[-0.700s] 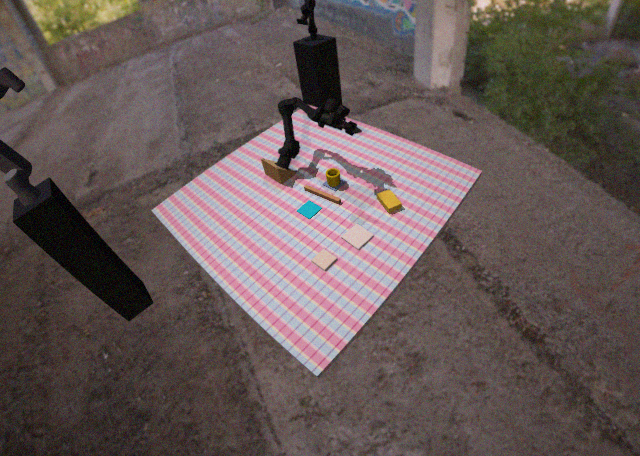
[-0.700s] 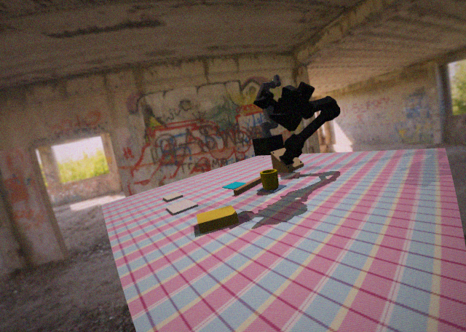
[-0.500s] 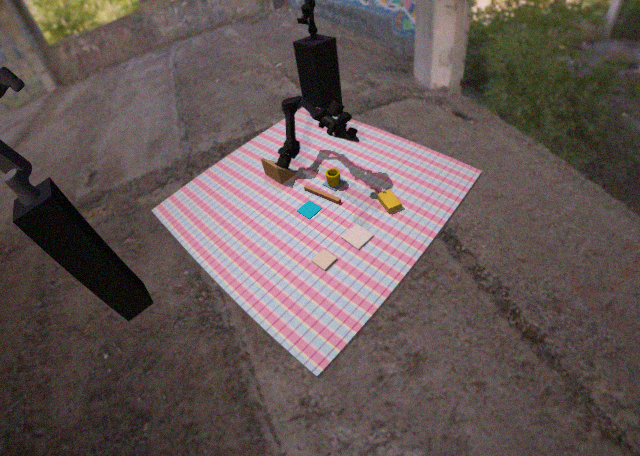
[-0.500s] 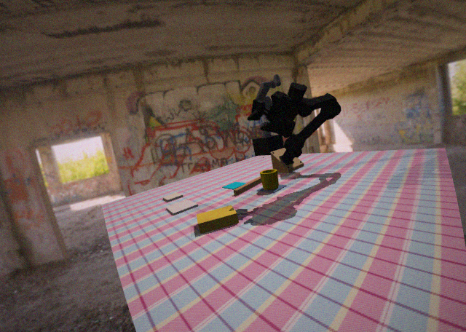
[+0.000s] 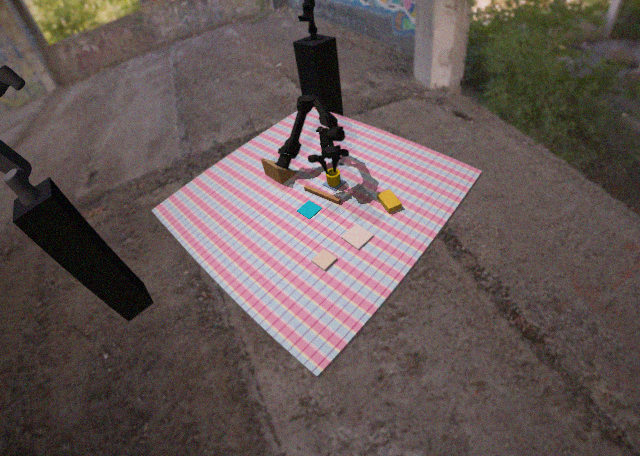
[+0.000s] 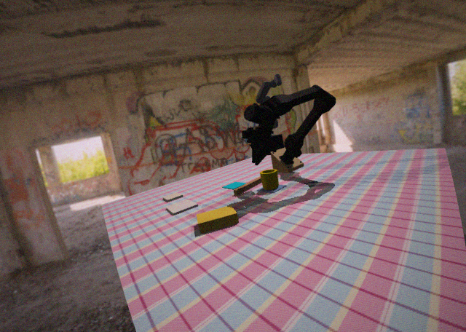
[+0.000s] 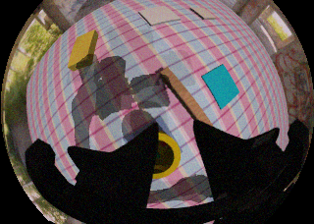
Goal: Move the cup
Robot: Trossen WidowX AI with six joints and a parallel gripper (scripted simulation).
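My gripper tip is now 40 mm past the yellow cup, 40 mm to the right of it and 70 mm above it. The rest, counted from my gripper tip: blue marble: 20 mm behind, 30 mm to the left, 90 mm below; wooden bar: 10 mm behind, 60 mm to the right, 110 mm below; blue-grey pad: 30 mm behind, 40 mm to the left, 120 mm below.
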